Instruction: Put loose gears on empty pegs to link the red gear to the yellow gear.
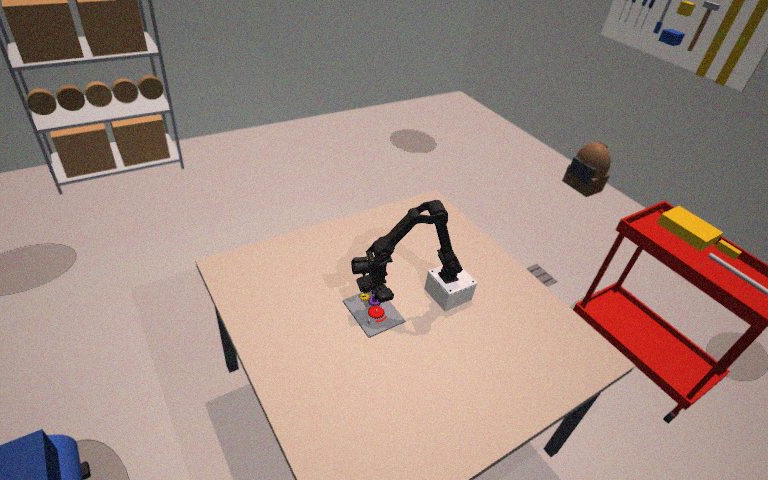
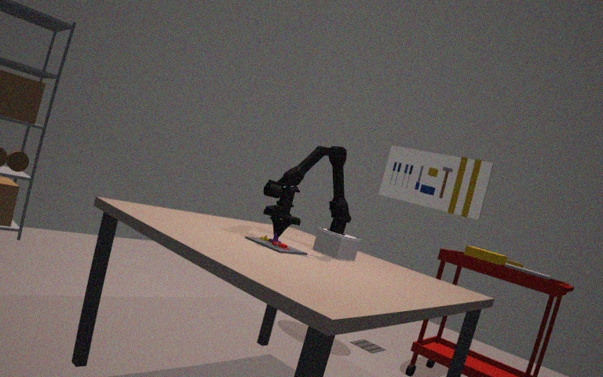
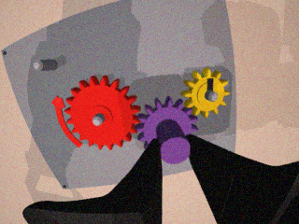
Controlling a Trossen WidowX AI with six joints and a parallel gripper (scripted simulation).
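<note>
Right now the purple gear is 1 cm below my gripper tip. Also, from my gripper tip: small yellow gear 3 cm ahead, 4 cm to the right, 2 cm below; red gear 2 cm ahead, 5 cm to the left, 2 cm below.
</note>
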